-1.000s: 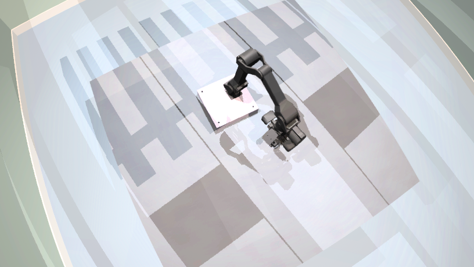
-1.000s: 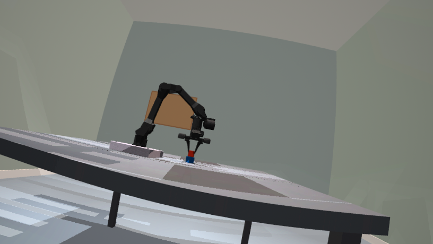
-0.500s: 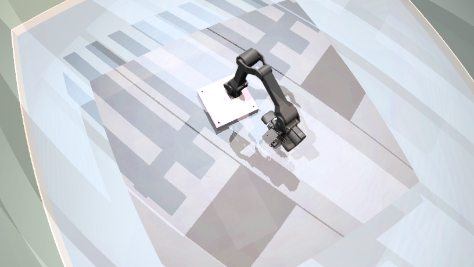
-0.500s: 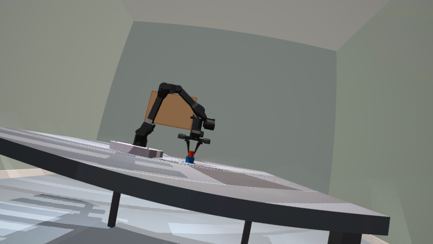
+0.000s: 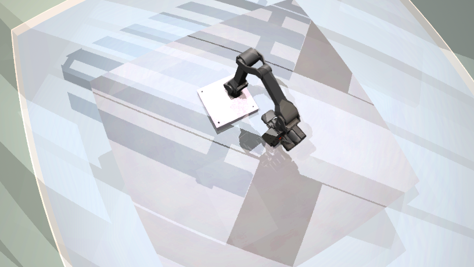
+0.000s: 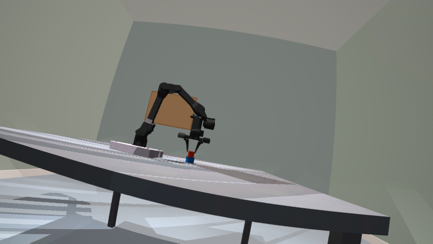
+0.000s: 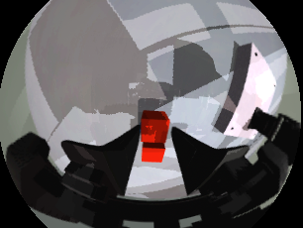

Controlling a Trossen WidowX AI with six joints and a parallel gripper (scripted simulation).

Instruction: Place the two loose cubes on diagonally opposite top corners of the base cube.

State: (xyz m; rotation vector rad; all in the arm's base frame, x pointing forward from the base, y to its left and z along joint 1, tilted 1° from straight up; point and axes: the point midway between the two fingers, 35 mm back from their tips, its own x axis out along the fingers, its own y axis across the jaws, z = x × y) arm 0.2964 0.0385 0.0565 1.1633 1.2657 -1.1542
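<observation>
Right now the red cube is 40 mm to the left of my gripper tip and 10 mm below it. The rest, counted from my gripper tip: blue cube: 40 mm below, 20 mm to the left.
</observation>
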